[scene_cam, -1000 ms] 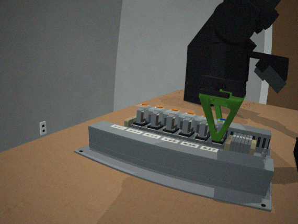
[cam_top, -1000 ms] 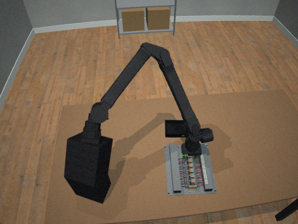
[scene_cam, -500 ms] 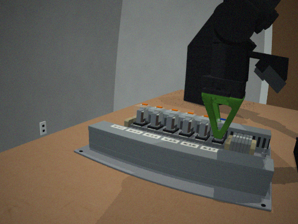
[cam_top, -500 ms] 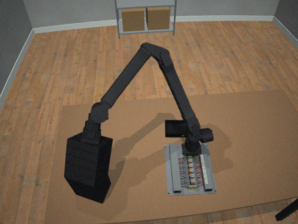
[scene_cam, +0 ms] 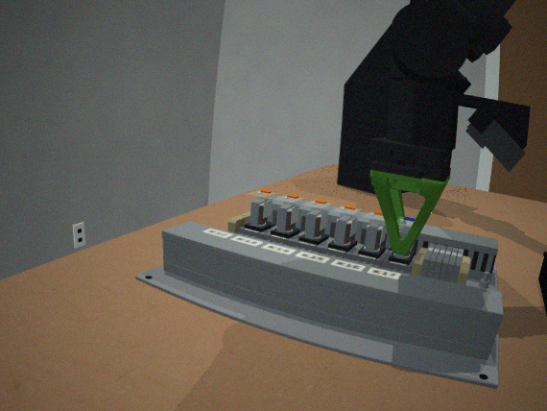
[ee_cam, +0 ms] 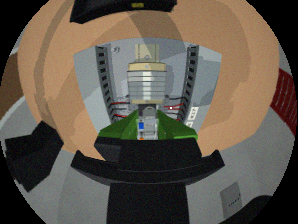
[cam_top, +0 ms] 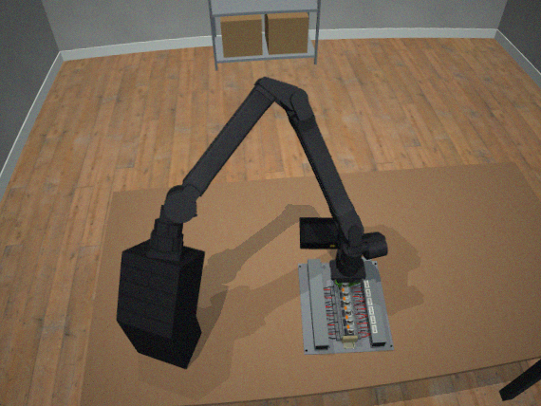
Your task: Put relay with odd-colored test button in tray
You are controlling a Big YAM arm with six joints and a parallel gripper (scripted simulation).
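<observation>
The relay lies right at my hand. From my hand the other things lie so: black tray (5 cm behind, 23 cm to the left, 3 cm below).
</observation>
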